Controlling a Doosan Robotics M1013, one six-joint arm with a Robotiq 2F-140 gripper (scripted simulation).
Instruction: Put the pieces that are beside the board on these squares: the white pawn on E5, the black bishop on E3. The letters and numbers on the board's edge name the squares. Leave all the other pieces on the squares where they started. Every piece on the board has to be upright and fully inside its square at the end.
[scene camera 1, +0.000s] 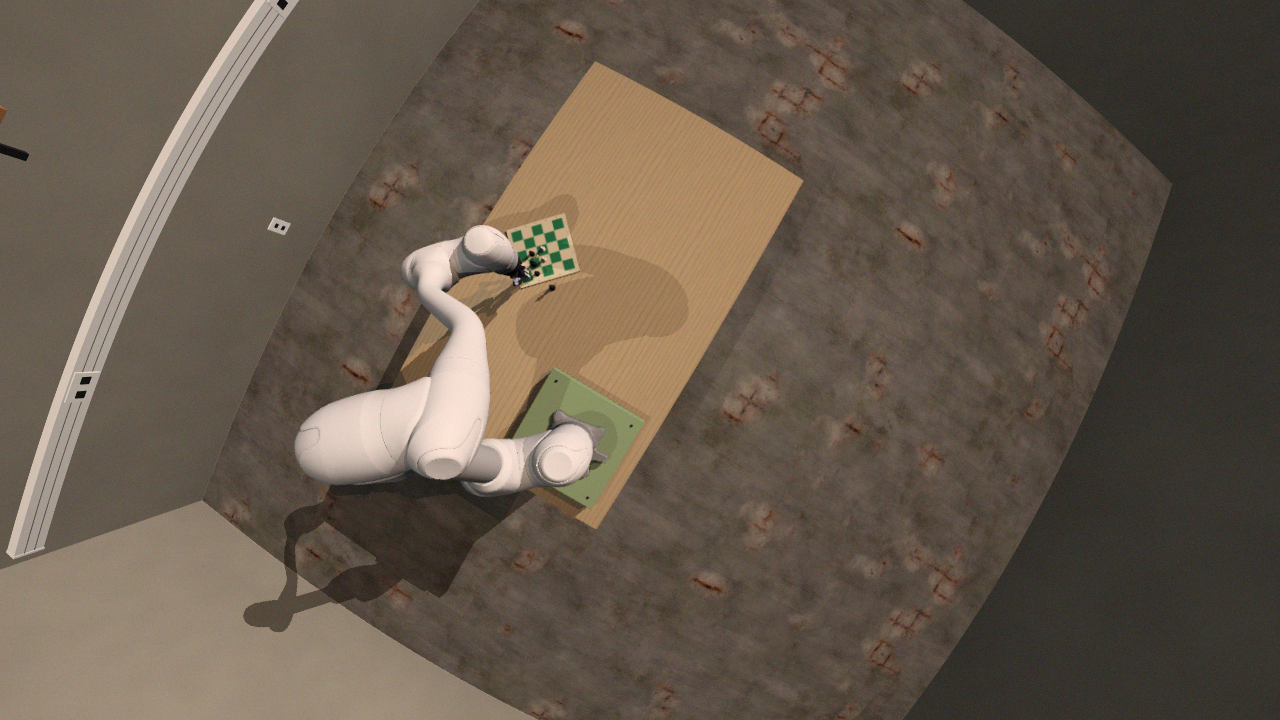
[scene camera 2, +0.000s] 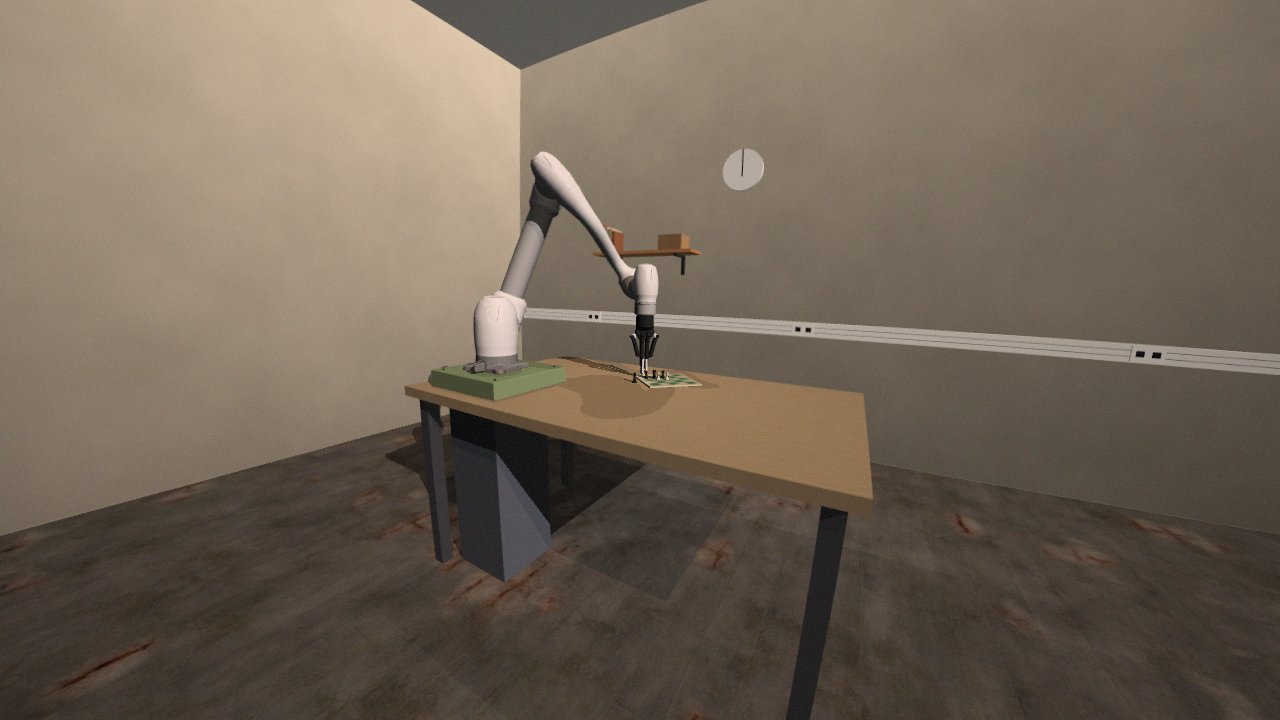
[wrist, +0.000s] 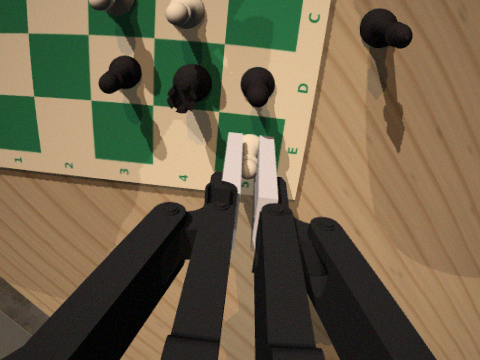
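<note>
There is a chessboard in the pictures, and my own gripper is in them too. The wrist view is another place where I find the gripper.
</note>
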